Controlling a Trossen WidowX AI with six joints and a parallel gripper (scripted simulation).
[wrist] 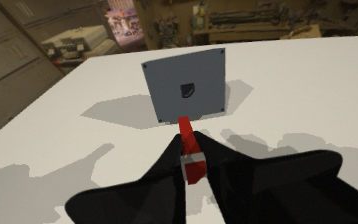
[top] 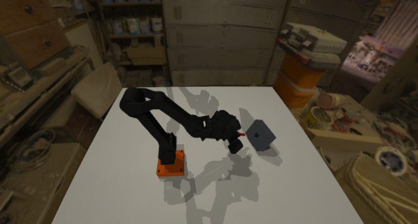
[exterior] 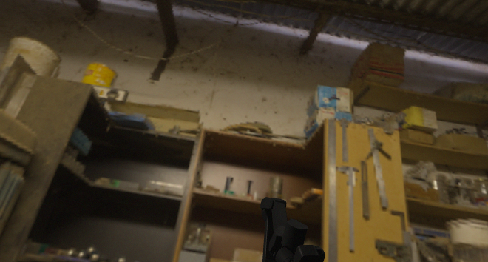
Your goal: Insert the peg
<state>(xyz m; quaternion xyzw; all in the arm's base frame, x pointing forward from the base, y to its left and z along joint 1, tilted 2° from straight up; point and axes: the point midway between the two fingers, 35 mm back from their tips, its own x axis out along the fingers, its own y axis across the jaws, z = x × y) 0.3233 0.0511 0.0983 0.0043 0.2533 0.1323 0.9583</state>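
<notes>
My gripper tip is now 130 mm short of the dark sloped panel, 40 mm above it and 20 mm to the right of it. From my gripper tip the other things lie so: red peg: 20 mm behind, 10 mm above.
</notes>
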